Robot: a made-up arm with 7 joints. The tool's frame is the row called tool. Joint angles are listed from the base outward. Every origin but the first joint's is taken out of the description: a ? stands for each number. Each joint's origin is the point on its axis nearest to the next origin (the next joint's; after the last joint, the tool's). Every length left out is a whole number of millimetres.
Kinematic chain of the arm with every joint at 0, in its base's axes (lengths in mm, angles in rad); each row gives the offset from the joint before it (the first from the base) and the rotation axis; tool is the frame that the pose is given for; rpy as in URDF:
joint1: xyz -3 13 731 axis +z
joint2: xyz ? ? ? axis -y
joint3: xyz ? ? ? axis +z
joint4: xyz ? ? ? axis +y
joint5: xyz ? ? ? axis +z
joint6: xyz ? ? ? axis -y
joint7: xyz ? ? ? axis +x
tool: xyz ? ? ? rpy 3.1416 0 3.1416
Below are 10 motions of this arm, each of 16 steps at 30 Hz.
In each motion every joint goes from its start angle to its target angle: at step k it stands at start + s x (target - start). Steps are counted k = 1, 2, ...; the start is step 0. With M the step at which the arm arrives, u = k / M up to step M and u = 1 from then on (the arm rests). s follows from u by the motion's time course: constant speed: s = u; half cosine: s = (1 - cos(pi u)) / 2; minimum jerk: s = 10 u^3 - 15 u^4 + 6 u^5.
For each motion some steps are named. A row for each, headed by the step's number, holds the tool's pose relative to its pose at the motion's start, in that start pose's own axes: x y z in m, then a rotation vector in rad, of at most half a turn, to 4 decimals.
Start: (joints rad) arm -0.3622 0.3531 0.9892 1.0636 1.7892 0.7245 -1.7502
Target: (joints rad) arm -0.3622 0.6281 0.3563 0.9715 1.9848 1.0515 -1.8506
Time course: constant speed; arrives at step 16
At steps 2, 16:
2: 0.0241 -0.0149 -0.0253 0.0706 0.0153 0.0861
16: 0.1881 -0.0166 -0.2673 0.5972 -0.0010 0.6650

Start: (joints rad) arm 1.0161 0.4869 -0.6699 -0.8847 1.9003 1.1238 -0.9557
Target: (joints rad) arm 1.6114 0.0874 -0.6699 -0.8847 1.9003 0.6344 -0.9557
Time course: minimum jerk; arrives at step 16
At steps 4, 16:
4: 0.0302 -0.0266 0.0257 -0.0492 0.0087 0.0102
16: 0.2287 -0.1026 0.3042 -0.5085 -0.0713 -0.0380

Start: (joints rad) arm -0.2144 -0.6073 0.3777 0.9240 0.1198 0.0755 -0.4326
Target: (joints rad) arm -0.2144 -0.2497 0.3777 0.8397 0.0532 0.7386 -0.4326
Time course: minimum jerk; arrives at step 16
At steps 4, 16:
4: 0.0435 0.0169 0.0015 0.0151 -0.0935 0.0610
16: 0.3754 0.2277 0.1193 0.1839 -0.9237 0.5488

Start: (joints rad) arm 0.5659 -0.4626 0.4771 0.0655 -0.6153 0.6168 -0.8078
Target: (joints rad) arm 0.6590 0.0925 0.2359 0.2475 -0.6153 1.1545 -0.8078
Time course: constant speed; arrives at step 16
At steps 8, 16:
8: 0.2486 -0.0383 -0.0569 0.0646 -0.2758 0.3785
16: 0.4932 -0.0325 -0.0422 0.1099 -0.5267 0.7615

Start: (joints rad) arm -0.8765 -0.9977 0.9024 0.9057 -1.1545 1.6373 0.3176
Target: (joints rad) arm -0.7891 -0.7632 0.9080 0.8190 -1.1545 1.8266 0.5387
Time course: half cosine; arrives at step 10
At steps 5, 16:
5: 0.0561 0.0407 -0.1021 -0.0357 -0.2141 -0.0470
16: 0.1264 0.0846 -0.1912 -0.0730 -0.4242 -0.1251

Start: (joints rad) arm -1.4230 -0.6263 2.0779 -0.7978 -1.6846 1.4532 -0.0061
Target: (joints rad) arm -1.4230 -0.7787 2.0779 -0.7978 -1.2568 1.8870 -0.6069
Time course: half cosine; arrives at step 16
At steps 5, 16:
5: 0.0041 -0.0220 0.0311 0.0587 -0.0737 0.0153
16: 0.0298 -0.0926 0.1522 0.2707 -0.2925 0.2144

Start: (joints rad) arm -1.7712 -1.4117 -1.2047 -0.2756 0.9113 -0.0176 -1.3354
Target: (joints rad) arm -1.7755 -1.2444 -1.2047 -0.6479 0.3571 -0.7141 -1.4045
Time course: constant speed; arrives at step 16
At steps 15, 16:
15: 0.2629 0.0987 -0.0856 -0.0012 0.6213 -0.1053
16: 0.2795 0.1105 -0.0891 -0.0215 0.6573 -0.1091

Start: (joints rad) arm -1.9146 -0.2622 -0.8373 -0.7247 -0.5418 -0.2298 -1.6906
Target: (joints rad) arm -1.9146 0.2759 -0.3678 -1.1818 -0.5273 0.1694 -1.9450
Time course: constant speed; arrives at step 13
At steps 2, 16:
2: 0.0396 0.0408 0.1108 -0.1009 -0.0246 0.1278
16: 0.1867 0.5411 0.5313 -0.7230 0.1488 0.8211

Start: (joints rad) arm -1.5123 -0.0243 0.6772 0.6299 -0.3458 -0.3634 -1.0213
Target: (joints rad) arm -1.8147 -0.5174 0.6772 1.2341 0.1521 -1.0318 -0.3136
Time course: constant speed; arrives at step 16
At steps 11, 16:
11: -0.5517 0.0046 0.0425 -0.3827 0.5176 -1.1278
16: -0.7276 0.1328 0.0978 -0.4278 0.8177 -1.6030

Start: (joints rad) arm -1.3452 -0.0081 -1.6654 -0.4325 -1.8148 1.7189 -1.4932
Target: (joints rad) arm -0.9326 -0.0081 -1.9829 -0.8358 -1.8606 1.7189 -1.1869
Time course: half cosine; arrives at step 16
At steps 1, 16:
1: 0.0005 0.0001 0.0019 -0.0028 0.0038 -0.0010
16: 0.0829 0.0160 0.1905 -0.2775 0.4056 -0.0722

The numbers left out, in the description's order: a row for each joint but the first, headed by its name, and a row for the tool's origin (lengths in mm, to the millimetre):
joint2: 13 -117 0
joint3: -19 0 358
joint4: -13 31 0
joint5: -34 0 469
joint6: -29 -152 0
joint7: 22 0 147
tool: 0 8 -8

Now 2 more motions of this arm.
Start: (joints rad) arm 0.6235 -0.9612 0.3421 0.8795 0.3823 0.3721 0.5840
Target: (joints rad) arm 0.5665 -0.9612 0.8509 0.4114 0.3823 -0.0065 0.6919
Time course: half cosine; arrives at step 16
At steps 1, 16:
1: 0.0010 0.0024 0.0008 0.0022 0.0031 -0.0037
16: 0.1799 0.1567 0.0933 0.2315 0.2928 -0.3725

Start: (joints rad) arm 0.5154 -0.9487 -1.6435 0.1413 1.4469 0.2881 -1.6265
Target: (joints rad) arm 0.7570 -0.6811 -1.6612 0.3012 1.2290 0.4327 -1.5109
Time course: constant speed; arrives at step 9
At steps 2, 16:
2: 0.0613 -0.0149 -0.0091 -0.0282 0.0153 0.0885
16: 0.2625 -0.0259 -0.0090 -0.1665 0.0304 0.3771

